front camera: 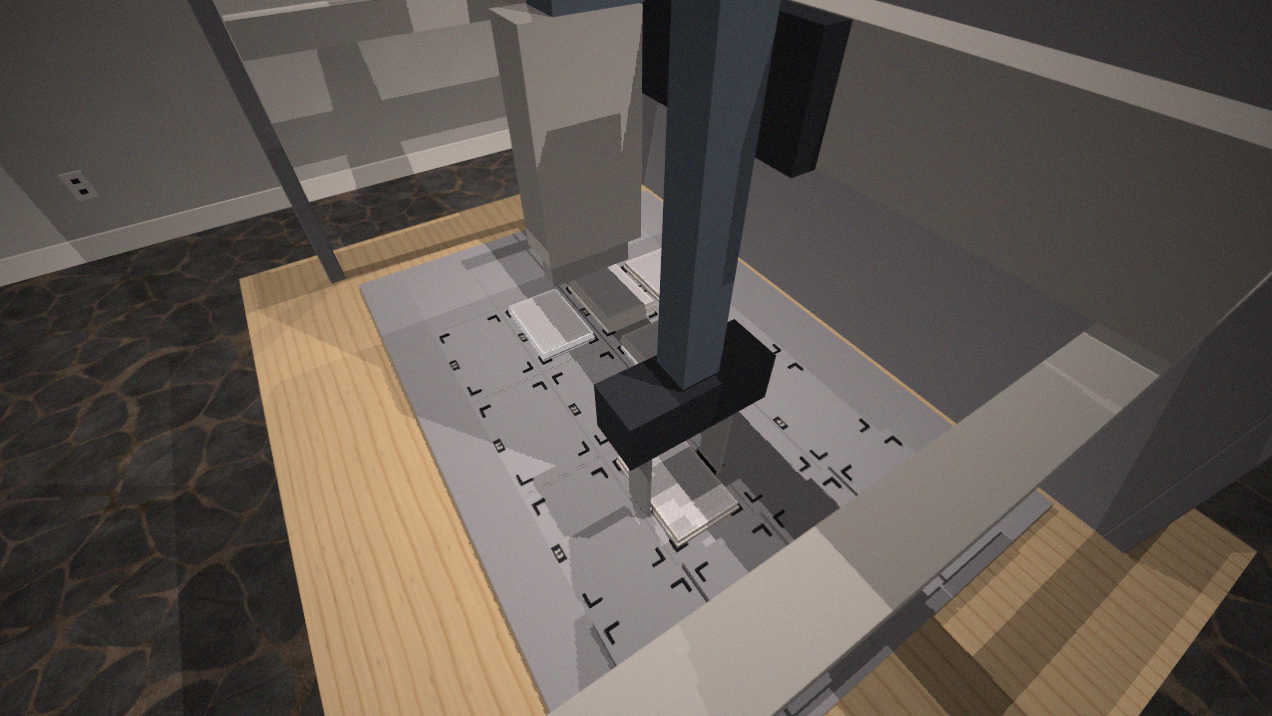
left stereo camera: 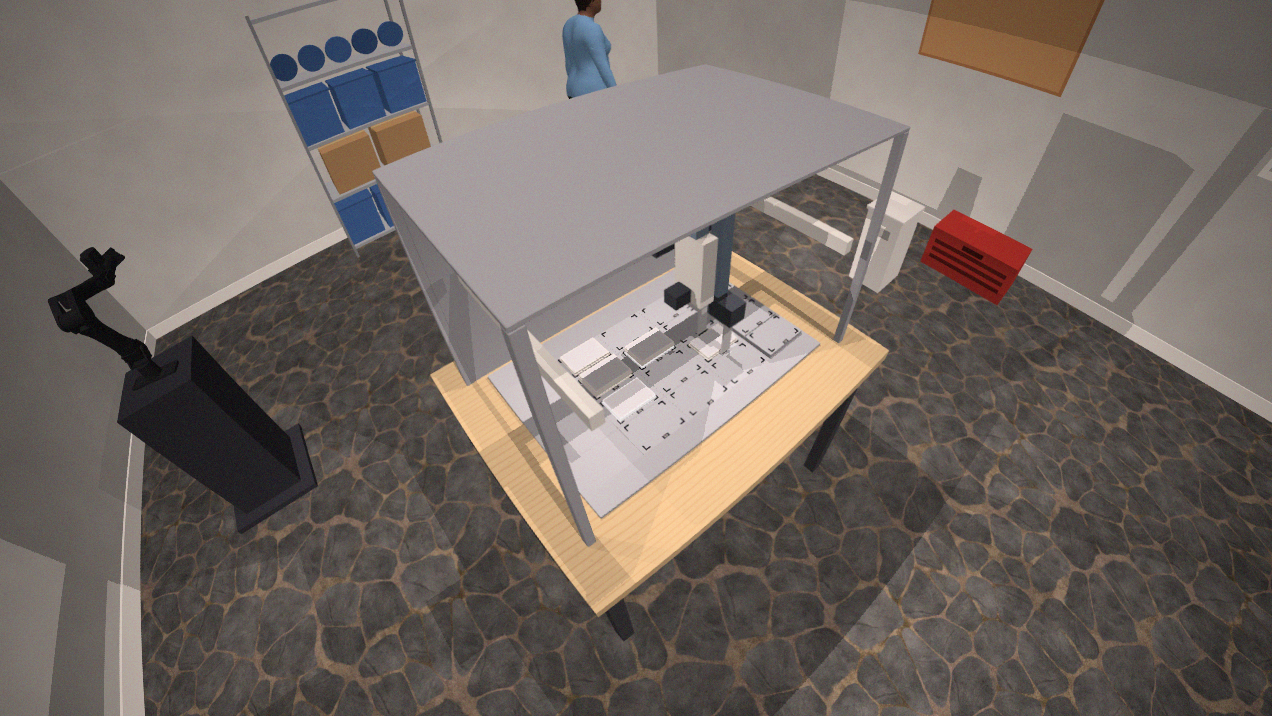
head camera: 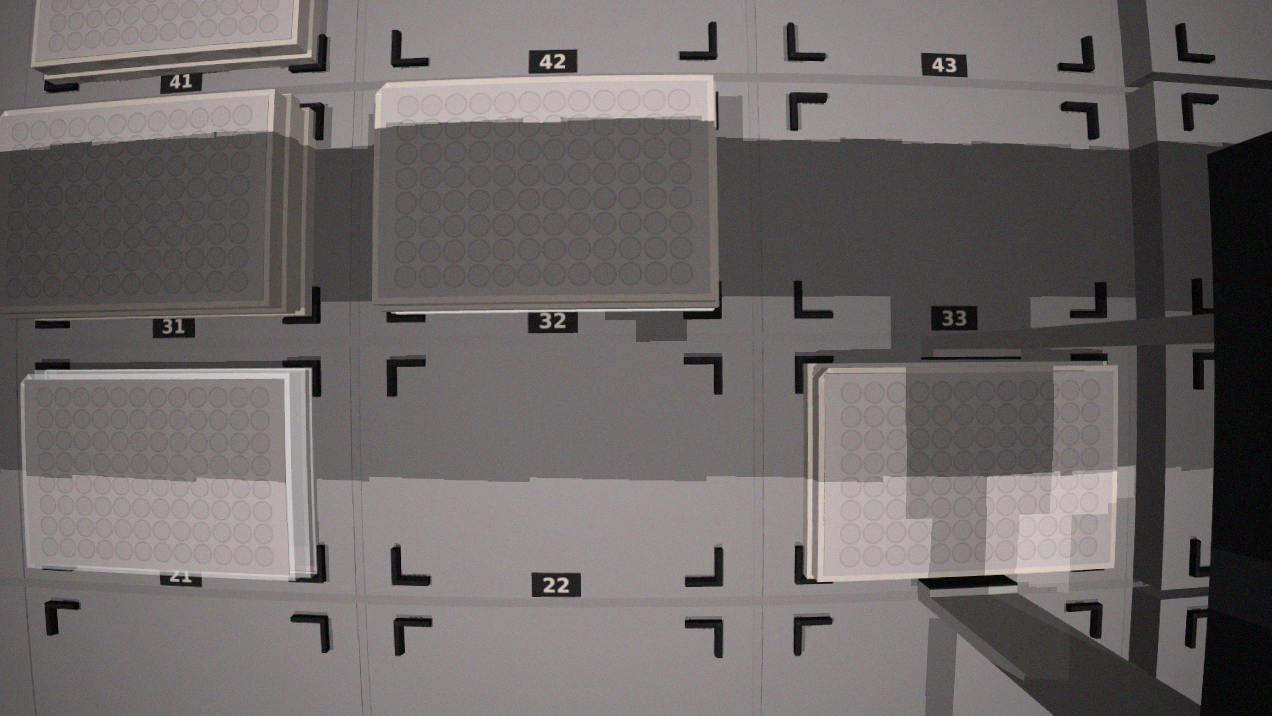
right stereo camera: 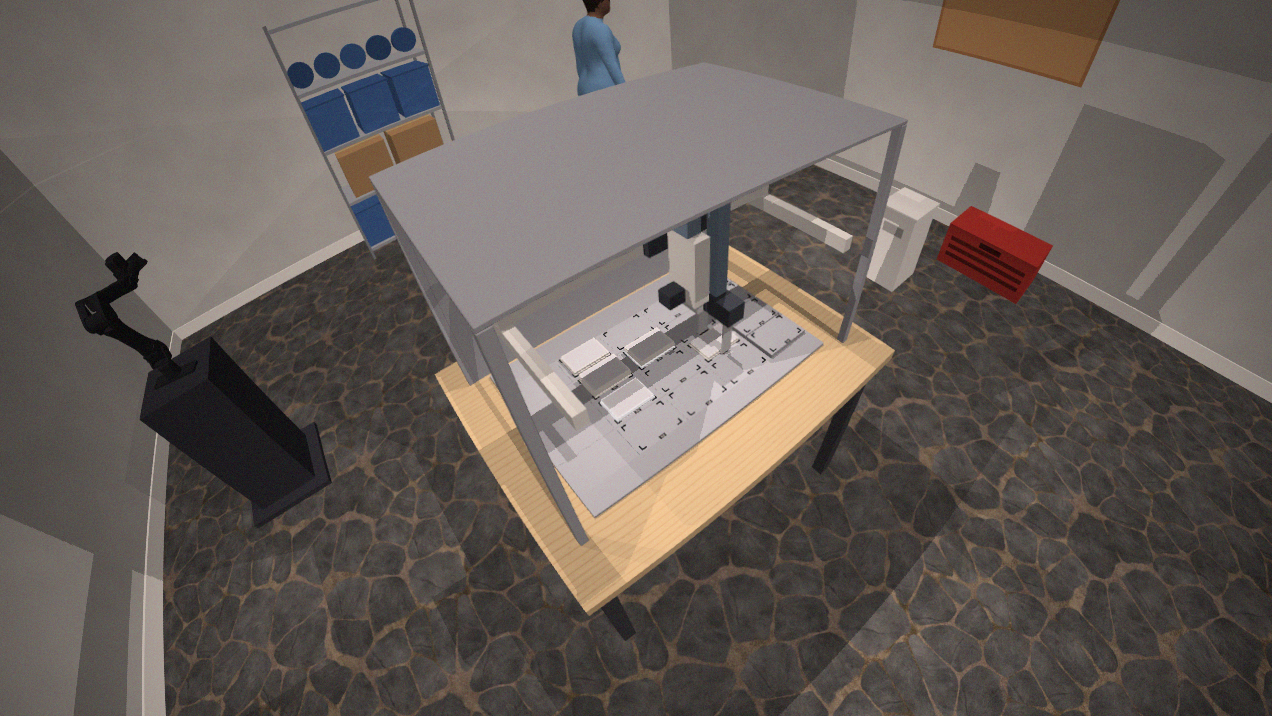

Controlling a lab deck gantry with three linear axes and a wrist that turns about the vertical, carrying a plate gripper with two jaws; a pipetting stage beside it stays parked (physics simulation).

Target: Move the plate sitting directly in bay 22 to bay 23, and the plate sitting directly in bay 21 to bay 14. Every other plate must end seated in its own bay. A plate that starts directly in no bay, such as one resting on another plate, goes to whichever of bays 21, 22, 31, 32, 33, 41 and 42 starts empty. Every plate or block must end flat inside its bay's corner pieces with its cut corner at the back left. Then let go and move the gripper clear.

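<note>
My gripper is down over bay 23, its jaws against the front and back sides of a cream-edged plate. That plate lies level at bay 23's corner pieces, its cut corner at the back left. Bay 22 holds no plate. A pale, glassy-edged plate sits in bay 21. In the head view, a plate at bay 32 seems to rest on another with a white edge, and stacked plates stand at bay 31. Another plate partly shows at bay 41.
The parked pipetting stage stands behind the plates. Bays 42 and 33 show no plates. A pale beam crosses the near side in the front view. Frame posts and a roof enclose the deck.
</note>
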